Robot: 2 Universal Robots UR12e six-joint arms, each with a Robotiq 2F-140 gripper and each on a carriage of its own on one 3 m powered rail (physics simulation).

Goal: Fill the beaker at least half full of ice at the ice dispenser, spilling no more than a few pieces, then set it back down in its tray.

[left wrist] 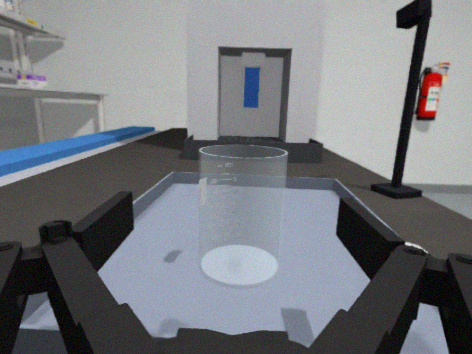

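Note:
A clear glass beaker [243, 210] stands upright in the pale blue-grey tray [155, 220]; no ice shows in it. My left gripper [235, 213] is open, with one finger on each side of the beaker and a gap to it on both sides; nothing is between the fingers' pads in contact. The ice dispenser [252, 92] stands at the back, a pale grey housing with a recess, a blue strip and a dark drip tray at its foot. My right gripper does not show in this view.
A black post [409, 100] on a square base stands on the dark bench [350, 172] at the right. A blue strip [80, 145] runs along the left. A red fire extinguisher [430, 95] hangs on the right wall. Shelves [70, 94] with boxes are at the back left.

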